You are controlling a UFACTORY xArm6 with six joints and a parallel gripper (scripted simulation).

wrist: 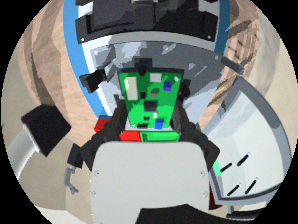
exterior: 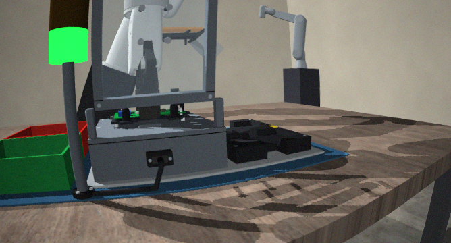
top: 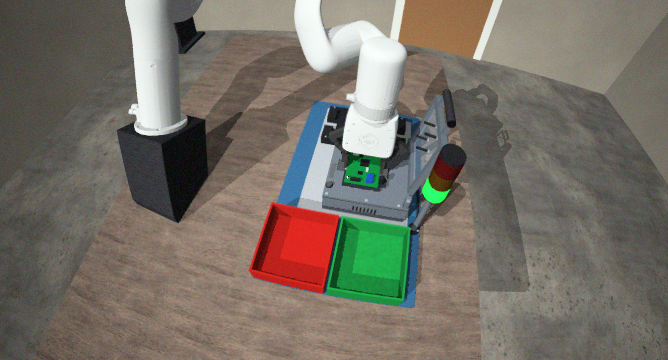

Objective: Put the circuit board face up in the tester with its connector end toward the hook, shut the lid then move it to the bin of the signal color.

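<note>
The green circuit board lies 1 cm below my hand. Also, from my hand: plate: 1 cm to the left, 1 cm below, 1 cm ahead; then clear lid: 12 cm ahead, 10 cm above; then green bin: 20 cm to the right, 7 cm below, 4 cm ahead.
</note>
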